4 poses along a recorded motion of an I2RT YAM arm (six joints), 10 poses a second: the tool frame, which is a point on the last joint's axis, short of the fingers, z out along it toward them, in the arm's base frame.
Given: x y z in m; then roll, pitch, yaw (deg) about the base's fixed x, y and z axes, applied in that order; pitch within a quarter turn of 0, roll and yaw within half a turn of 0.
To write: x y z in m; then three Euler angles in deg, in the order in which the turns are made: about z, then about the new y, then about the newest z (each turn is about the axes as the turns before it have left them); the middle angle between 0 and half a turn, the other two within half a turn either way. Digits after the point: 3 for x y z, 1 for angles.
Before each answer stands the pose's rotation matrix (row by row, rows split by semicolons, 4 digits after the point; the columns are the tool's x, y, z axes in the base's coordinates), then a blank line. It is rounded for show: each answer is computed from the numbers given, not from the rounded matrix.
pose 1, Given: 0.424, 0.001, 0.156, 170.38, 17.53, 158.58
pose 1, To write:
-0.8877 0.3132 0.3375; 0.3482 0.9362 0.0471; -0.3012 0.1594 -0.9402

0.424, 0.001, 0.156, 7.9, 160.1, 27.9
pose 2, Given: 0.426, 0.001, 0.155, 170.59, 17.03, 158.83
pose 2, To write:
-0.8916 0.3116 0.3285; 0.3453 0.9373 0.0481; -0.2929 0.1563 -0.9433

0.426, 0.001, 0.155, 8.3, 160.6, 28.1
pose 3, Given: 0.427, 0.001, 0.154, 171.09, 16.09, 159.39
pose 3, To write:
-0.8993 0.3076 0.3108; 0.3382 0.9398 0.0486; -0.2771 0.1488 -0.9492

0.427, 0.001, 0.154, 8.9, 161.7, 28.2
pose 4, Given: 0.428, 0.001, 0.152, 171.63, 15.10, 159.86
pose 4, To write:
-0.9064 0.3050 0.2921; 0.3324 0.9419 0.0479; -0.2605 0.1405 -0.9552

0.428, 0.001, 0.152, 9.3, 162.8, 28.3
